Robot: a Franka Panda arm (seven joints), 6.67 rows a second.
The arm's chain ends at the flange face. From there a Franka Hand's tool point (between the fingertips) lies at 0.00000 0.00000 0.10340 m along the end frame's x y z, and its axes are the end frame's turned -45 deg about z.
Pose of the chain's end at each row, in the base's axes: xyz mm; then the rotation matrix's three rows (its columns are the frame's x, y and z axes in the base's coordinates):
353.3, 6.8, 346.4; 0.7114, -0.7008, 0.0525; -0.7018, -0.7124, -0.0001; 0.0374, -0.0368, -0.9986
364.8, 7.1, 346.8; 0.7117, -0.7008, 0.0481; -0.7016, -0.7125, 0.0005; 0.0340, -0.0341, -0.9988
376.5, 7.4, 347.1; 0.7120, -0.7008, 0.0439; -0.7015, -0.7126, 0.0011; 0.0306, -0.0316, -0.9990
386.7, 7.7, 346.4; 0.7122, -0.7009, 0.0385; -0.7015, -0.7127, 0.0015; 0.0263, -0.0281, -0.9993
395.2, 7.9, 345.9; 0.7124, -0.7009, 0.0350; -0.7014, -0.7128, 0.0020; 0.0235, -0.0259, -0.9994
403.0, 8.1, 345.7; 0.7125, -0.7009, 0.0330; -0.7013, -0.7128, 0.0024; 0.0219, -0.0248, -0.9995
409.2, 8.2, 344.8; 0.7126, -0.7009, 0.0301; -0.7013, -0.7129, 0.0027; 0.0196, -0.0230, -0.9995
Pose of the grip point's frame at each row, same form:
358.7, 6.8, 243.1; 0.9986, 0.0075, 0.0525; 0.0075, -1.0000, -0.0001; 0.0525, 0.0004, -0.9986
369.8, 7.2, 243.5; 0.9988, 0.0077, 0.0481; 0.0077, -0.9999, 0.0005; 0.0482, -0.0001, -0.9988
381.0, 7.5, 243.8; 0.9990, 0.0079, 0.0439; 0.0078, -0.9999, 0.0011; 0.0440, -0.0007, -0.9990
390.7, 7.9, 243.1; 0.9992, 0.0080, 0.0385; 0.0079, -1.0000, 0.0015; 0.0385, -0.0013, -0.9993
398.8, 8.1, 242.6; 0.9994, 0.0081, 0.0350; 0.0081, -1.0000, 0.0020; 0.0349, -0.0017, -0.9994
406.4, 8.3, 242.4; 0.9994, 0.0082, 0.0330; 0.0081, -0.9999, 0.0024; 0.0330, -0.0021, -0.9995
412.3, 8.5, 241.5; 0.9995, 0.0083, 0.0301; 0.0082, -1.0000, 0.0027; 0.0301, -0.0024, -0.9995

